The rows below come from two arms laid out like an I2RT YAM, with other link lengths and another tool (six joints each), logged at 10 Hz.
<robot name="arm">
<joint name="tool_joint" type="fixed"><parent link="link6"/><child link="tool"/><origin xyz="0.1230 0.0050 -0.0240" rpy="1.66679 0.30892 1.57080"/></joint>
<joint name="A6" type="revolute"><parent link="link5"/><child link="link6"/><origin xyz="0.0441 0.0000 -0.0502" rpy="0.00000 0.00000 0.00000"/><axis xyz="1 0 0"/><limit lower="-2.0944" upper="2.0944"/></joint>
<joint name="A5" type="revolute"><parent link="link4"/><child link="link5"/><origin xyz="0.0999 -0.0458 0.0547" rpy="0.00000 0.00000 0.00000"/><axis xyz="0 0 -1"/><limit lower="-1.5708" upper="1.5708"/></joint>
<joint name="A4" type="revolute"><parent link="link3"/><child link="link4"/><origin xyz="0.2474 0.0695 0.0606" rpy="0.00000 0.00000 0.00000"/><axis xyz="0 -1 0"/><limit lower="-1.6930" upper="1.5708"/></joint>
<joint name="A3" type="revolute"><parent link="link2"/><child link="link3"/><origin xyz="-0.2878 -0.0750 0.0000" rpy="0.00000 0.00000 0.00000"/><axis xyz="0 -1 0"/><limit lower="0.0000" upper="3.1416"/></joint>
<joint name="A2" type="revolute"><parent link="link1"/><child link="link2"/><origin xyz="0.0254 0.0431 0.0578" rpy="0.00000 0.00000 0.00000"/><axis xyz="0 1 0"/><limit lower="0.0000" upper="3.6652"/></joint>
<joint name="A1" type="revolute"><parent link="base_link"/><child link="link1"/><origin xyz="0.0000 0.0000 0.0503" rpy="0.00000 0.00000 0.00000"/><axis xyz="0 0 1"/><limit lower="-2.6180" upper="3.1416"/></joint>
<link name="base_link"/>
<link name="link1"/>
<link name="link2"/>
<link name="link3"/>
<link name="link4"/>
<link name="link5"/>
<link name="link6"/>
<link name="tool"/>
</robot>
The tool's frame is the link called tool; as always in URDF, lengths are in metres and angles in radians.
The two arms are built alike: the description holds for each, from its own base.
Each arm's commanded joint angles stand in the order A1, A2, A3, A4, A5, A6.
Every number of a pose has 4 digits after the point. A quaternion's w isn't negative.
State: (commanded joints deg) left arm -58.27 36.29 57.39 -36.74 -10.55 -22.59; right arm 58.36 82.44 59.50 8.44 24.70 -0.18
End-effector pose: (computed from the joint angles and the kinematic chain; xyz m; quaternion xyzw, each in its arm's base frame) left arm 0.1479 -0.2052 0.3337 0.6375 0.5121 0.0036 0.5756; right arm 0.3143 0.3699 0.2703 0.2417 0.7729 0.4357 0.3929
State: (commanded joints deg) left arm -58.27 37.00 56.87 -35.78 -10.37 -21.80; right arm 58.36 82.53 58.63 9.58 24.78 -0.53
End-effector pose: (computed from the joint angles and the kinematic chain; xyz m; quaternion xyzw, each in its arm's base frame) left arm 0.1503 -0.2094 0.3308 0.6428 0.5081 0.0069 0.5733; right arm 0.3145 0.3696 0.2670 0.2400 0.7725 0.4353 0.3952
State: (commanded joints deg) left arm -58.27 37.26 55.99 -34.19 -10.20 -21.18; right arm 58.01 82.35 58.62 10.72 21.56 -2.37
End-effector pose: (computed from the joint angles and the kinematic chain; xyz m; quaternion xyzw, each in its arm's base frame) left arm 0.1523 -0.2132 0.3295 0.6441 0.5030 0.0089 0.5762; right arm 0.3121 0.3754 0.2723 0.2146 0.7750 0.4485 0.3900
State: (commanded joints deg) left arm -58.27 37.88 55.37 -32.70 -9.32 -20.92; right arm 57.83 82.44 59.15 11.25 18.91 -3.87
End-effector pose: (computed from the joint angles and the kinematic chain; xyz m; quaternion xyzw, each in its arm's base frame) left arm 0.1532 -0.2192 0.3283 0.6473 0.4973 0.0042 0.5777; right arm 0.3099 0.3816 0.2779 0.1924 0.7769 0.4590 0.3856
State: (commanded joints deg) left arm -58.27 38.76 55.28 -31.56 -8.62 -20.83; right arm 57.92 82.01 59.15 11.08 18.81 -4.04
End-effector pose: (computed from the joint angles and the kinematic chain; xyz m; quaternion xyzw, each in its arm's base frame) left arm 0.1543 -0.2248 0.3287 0.6494 0.4933 -0.0001 0.5787; right arm 0.3084 0.3809 0.2806 0.1904 0.7761 0.4609 0.3860
